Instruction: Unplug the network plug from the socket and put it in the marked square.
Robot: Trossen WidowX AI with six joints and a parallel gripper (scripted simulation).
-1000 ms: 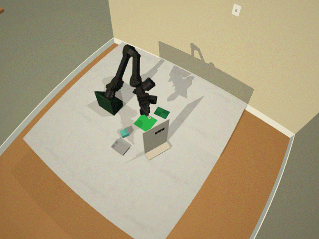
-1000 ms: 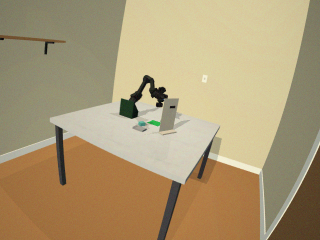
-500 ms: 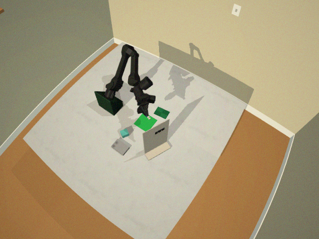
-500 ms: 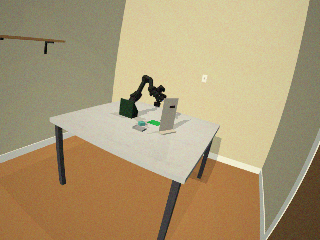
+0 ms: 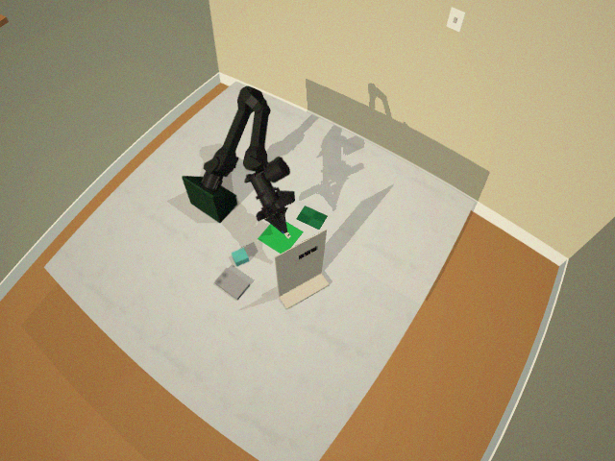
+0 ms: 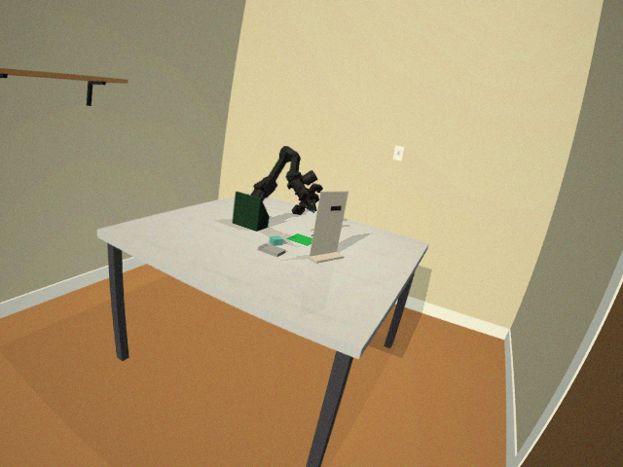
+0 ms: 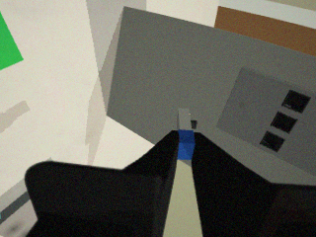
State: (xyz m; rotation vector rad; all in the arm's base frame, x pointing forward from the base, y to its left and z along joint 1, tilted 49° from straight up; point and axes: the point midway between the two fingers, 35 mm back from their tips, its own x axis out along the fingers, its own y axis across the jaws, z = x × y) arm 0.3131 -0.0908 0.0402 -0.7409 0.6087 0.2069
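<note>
Right now the green marked square is 6 cm behind my gripper tip, 7 cm to the left of it and 17 cm below it. The rest, counted from my gripper tip: pale thin tab 1 cm ahead; upright grey panel 11 cm ahead, 7 cm to the right, 4 cm below; network plug 1 cm ahead.
</note>
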